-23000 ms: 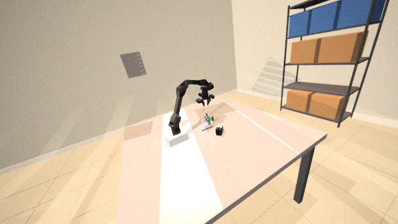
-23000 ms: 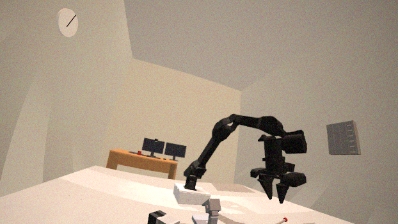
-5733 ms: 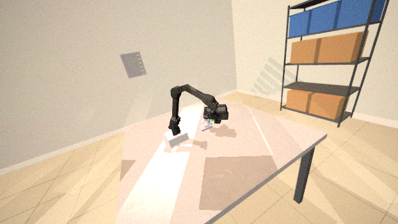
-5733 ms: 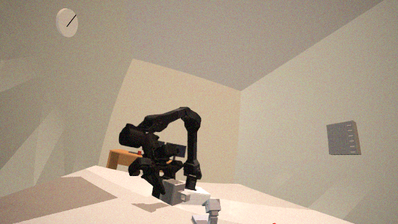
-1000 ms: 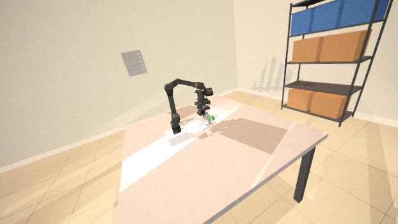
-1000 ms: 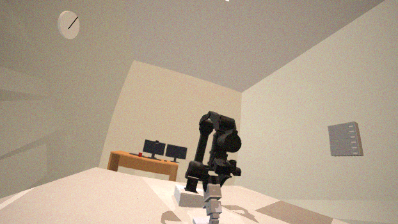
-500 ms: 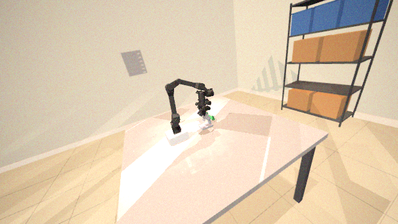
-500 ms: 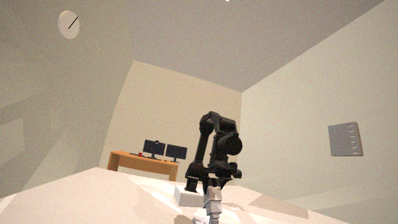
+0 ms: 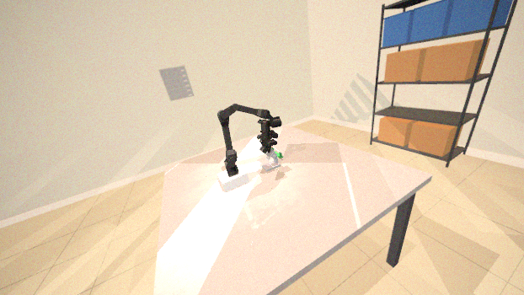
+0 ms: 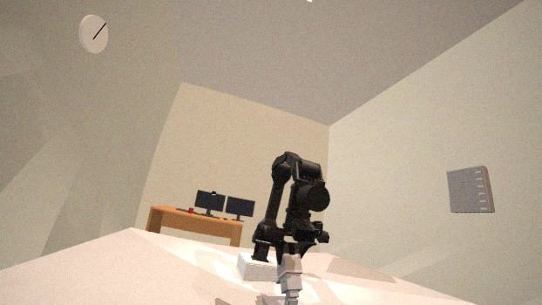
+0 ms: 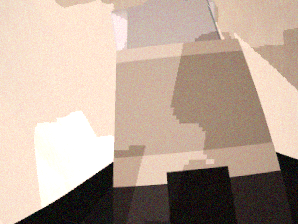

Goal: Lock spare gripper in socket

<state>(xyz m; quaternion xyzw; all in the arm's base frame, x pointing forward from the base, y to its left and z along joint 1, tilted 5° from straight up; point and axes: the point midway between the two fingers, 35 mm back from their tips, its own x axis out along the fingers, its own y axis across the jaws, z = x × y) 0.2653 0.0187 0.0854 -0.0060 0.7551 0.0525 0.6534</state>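
Now: the spare gripper 10 mm ahead of my gripper tip. Also, from my gripper tip: green part 120 mm ahead, 140 mm to the left, 100 mm below; mount 20 mm ahead, 70 mm below.
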